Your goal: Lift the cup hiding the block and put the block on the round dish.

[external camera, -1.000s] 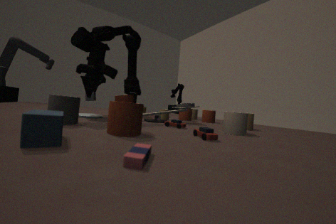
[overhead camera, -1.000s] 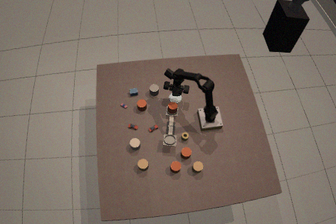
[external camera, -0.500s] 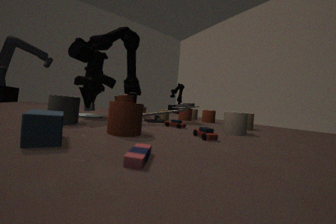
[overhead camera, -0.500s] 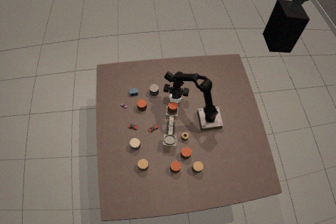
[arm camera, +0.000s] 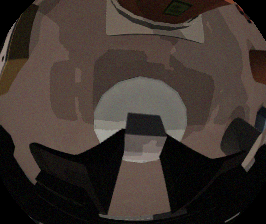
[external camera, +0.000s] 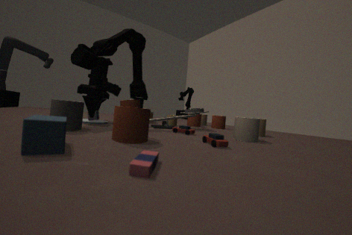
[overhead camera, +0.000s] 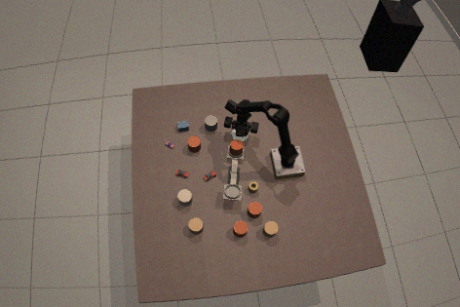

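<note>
My gripper tip is 10 mm above the round dish. Round my gripper tip: balance beam 260 mm to the left, 50 mm ahead, 20 mm above; yellow block 340 mm to the left, 50 mm behind, 10 mm above.
</note>
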